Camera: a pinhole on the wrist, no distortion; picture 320 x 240 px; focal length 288.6 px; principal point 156.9 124.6 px. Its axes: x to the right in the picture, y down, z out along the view. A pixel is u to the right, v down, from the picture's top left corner.
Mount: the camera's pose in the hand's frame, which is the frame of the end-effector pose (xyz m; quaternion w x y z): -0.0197 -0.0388 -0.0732 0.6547 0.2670 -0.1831 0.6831
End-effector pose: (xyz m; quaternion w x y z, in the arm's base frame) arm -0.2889 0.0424 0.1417 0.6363 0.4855 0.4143 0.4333
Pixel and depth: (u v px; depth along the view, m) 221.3 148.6 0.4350
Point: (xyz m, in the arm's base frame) 0.0599 -0.0794 -0.0164
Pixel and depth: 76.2 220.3 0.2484
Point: -0.1868 -0.0860 -0.0778
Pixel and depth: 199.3 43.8 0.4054
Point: 0.0430 0.0744 -0.0439
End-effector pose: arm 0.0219 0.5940 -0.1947 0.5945 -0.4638 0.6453 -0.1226
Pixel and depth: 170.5 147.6 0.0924
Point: 0.0639 0.5575 -0.1206
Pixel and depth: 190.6 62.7 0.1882
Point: 0.1620 0.5239 -0.1526
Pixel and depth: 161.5 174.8 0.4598
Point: 0.4253 0.5741 -0.0237
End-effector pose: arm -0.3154 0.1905 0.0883 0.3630 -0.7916 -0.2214 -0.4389
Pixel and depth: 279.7 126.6 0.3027
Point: -0.2556 0.4540 0.0611
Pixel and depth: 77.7 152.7 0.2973
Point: -0.4498 0.4603 0.1463
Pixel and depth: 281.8 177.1 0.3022
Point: -0.2809 0.4583 0.0149
